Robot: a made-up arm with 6 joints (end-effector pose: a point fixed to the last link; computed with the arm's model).
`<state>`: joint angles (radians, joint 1 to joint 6).
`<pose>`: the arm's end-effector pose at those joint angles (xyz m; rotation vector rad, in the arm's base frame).
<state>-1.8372 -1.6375 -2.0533 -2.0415 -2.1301 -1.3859</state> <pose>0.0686 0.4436 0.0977 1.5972 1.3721 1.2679</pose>
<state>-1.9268 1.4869 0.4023 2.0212 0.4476 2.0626</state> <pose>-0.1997 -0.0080 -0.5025 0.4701 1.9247 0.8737</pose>
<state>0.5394 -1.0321 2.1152 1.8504 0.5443 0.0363</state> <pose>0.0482 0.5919 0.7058 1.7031 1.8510 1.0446</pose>
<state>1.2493 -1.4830 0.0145 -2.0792 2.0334 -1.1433</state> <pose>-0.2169 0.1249 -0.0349 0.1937 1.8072 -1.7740</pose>
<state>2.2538 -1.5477 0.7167 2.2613 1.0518 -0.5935</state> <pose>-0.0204 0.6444 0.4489 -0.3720 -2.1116 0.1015</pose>
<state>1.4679 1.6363 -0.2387 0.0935 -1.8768 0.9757</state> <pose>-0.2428 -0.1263 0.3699 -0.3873 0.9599 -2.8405</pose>
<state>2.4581 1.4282 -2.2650 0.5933 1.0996 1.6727</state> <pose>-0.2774 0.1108 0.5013 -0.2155 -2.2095 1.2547</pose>
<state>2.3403 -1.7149 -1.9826 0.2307 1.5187 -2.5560</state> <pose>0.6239 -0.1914 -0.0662 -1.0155 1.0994 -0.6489</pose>
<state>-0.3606 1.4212 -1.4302 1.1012 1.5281 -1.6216</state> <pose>-0.3745 0.4980 0.2018 -0.7252 -0.6472 1.4431</pose>
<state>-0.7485 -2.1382 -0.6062 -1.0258 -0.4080 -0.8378</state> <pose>0.3728 0.3213 -0.0671 2.4693 0.9871 0.1173</pose>
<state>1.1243 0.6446 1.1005 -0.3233 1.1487 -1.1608</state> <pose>0.6740 -0.2262 0.5341 0.1872 -0.0555 -0.2870</pose>
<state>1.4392 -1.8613 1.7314 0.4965 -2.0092 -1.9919</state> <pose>0.0891 -0.0522 0.3279 1.6711 -1.4991 -0.1947</pose>
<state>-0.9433 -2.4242 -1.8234 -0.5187 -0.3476 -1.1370</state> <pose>0.1098 -0.0712 0.4329 1.1002 -0.4858 -0.0354</pose>
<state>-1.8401 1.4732 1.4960 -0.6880 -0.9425 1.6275</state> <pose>0.0686 0.0914 0.3004 -1.8685 -1.4105 -0.2586</pose>
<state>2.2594 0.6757 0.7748 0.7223 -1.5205 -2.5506</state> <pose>0.0073 0.1011 0.2826 -0.5839 -1.6745 -1.9755</pose>
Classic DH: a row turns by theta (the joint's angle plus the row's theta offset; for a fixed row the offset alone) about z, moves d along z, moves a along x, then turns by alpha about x. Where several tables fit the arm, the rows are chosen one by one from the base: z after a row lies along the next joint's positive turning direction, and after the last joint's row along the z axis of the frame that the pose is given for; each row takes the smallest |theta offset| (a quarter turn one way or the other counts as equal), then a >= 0, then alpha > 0; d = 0 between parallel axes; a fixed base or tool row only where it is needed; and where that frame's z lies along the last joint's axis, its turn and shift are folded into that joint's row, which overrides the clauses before.
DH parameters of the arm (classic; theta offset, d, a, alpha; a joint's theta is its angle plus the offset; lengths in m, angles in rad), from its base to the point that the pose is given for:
base (fixed): 0 0.12 0 -1.5708
joint 1: -1.5708 0.08 0.11 -1.5708
joint 2: 0.5124 0 0.1836 0
joint 3: -0.5124 -0.14 0.09 1.5708
joint 4: 1.5708 0.16 0.03 1.5708
joint 5: 1.5708 -0.14 0.08 1.5708
joint 6: 0 0.42 -0.02 -1.5708
tool (fixed): -1.5708 0.12 0 0

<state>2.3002 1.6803 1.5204 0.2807 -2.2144 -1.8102</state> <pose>0.2022 0.2249 0.2610 -2.0579 -1.5630 -0.3650</pose>
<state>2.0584 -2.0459 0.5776 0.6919 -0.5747 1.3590</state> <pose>0.1478 0.0111 -0.0166 -0.8788 1.4984 -0.1426</pose>
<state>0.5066 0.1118 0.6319 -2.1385 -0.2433 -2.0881</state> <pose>0.2038 -0.2490 0.9964 -1.0529 0.0892 -1.9519</pose>
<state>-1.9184 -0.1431 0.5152 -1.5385 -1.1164 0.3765</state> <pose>-0.4387 -0.2975 -0.1420 -1.7429 1.9021 -0.6733</pose>
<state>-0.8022 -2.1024 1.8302 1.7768 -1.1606 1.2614</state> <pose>-0.2976 0.0199 0.0005 0.3533 -0.1128 -1.5408</pose>
